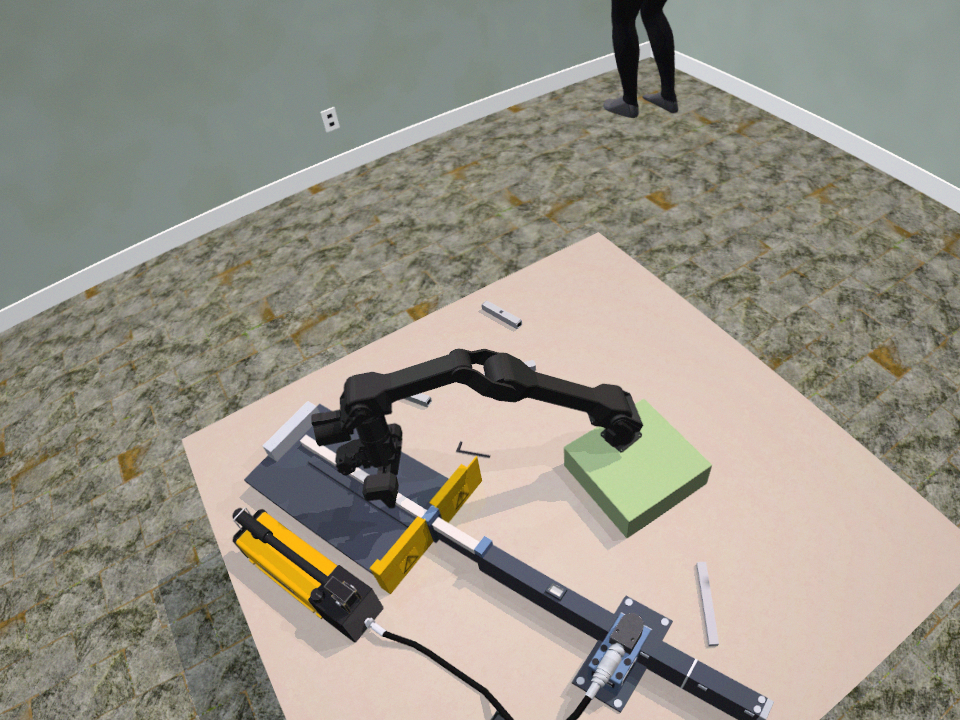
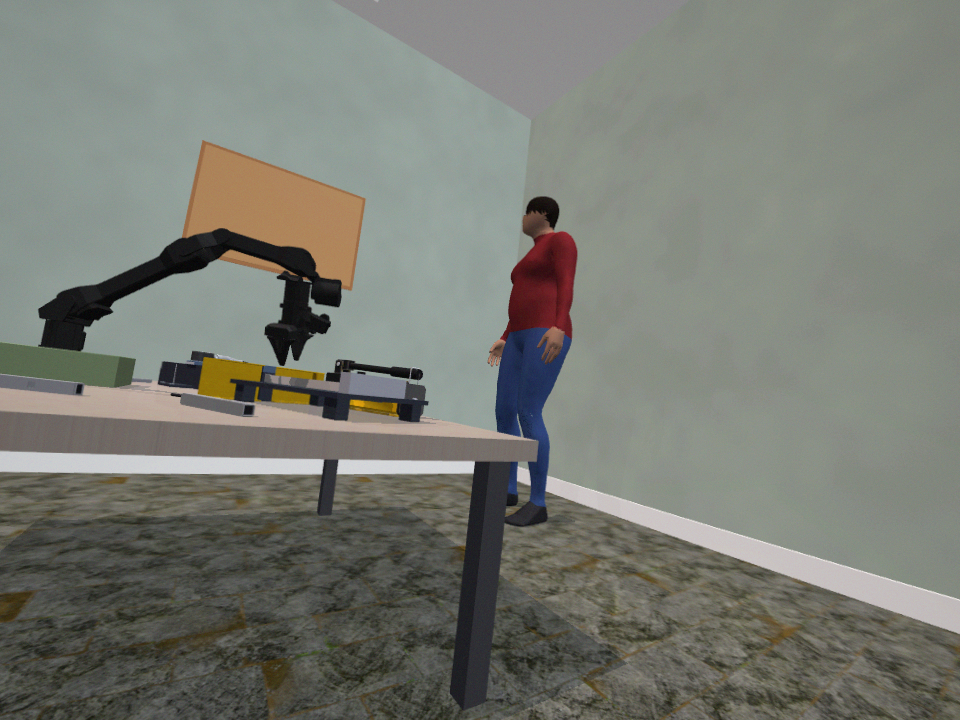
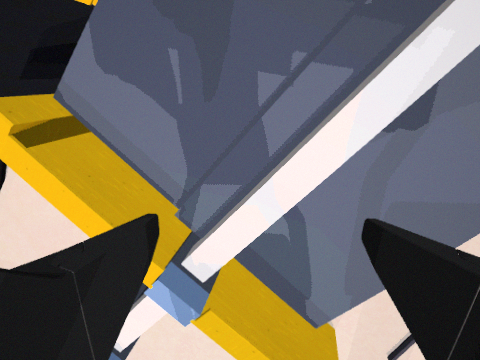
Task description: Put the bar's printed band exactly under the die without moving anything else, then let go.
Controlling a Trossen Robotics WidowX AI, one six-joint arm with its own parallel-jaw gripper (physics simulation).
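Observation:
A long white bar lies along a dark plate and runs towards a blue guide in the yellow guard. White also shows beyond the guide, up to the dark channel. The die unit, with a black head, stands over the channel. I cannot make out a printed band on the bar. My gripper is open and empty above the bar near the guard, one finger to each side, the bar running obliquely between them.
The yellow guard stands across the plate's edge. A yellow-black device with a cable lies beside the plate. A hex key, grey tubes, a pale strip and the green base block are on the table.

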